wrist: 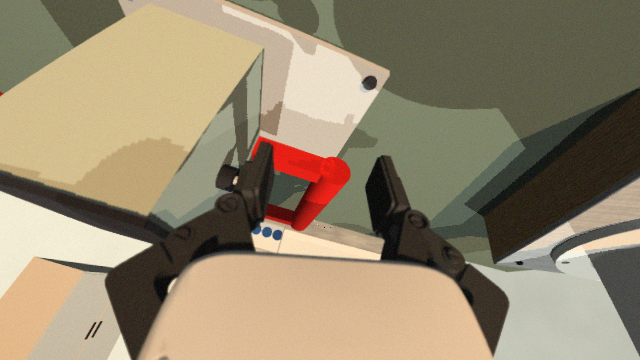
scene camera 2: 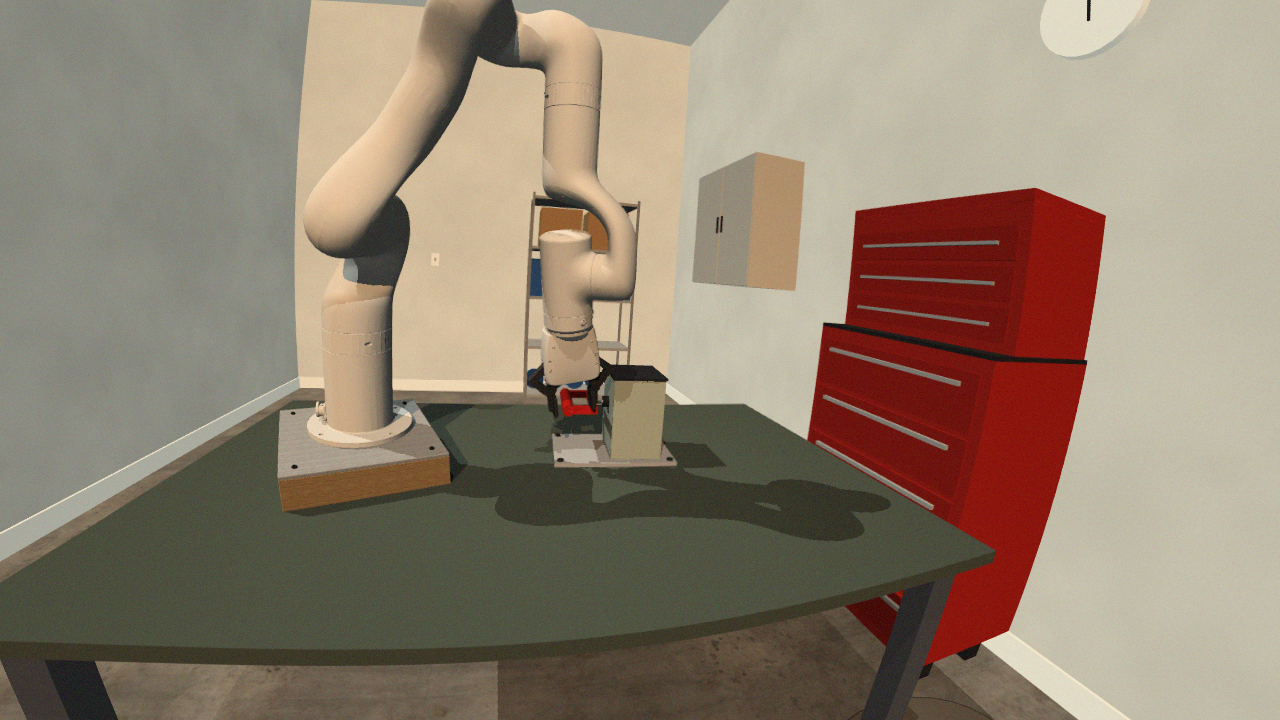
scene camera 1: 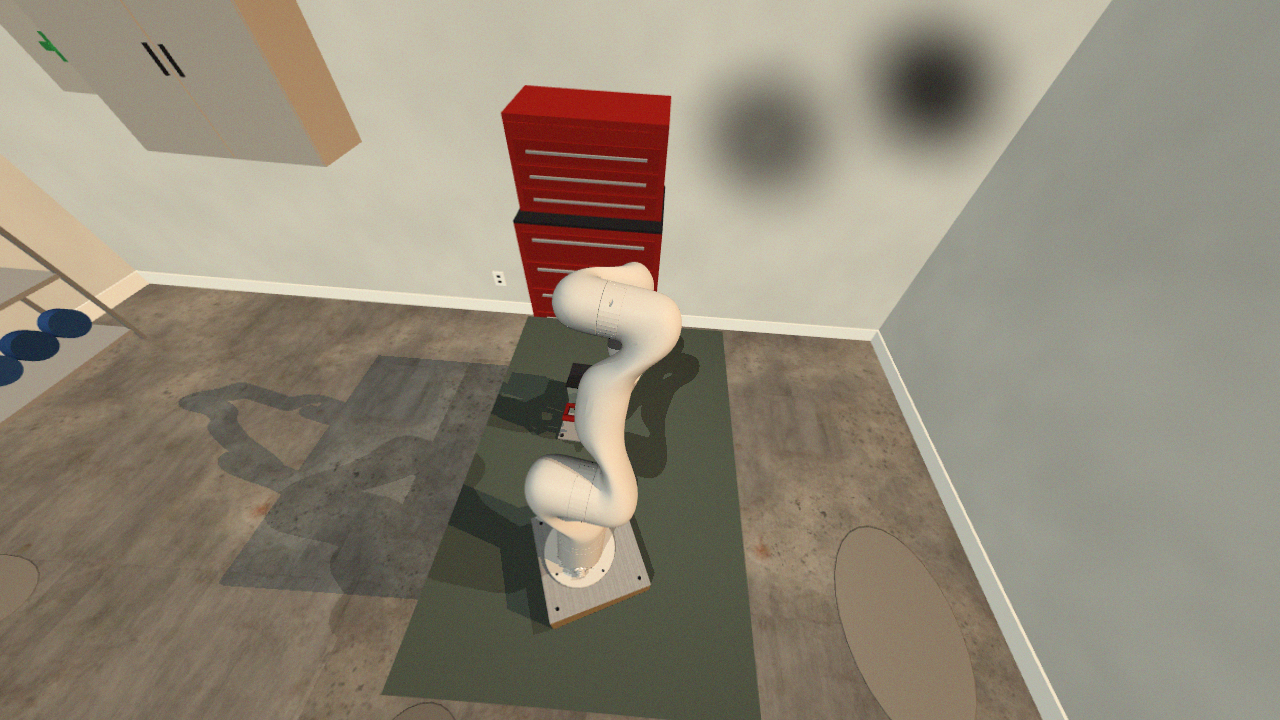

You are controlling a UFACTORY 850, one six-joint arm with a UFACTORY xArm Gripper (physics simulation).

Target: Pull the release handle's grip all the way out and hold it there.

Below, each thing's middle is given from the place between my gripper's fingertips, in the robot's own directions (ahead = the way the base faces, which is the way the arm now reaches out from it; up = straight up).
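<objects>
Taking the pale base plate [scene camera 2: 569,450] first, I find my hand 40 mm to the right of it and 100 mm above it, while still being 100 mm short of it.
</objects>
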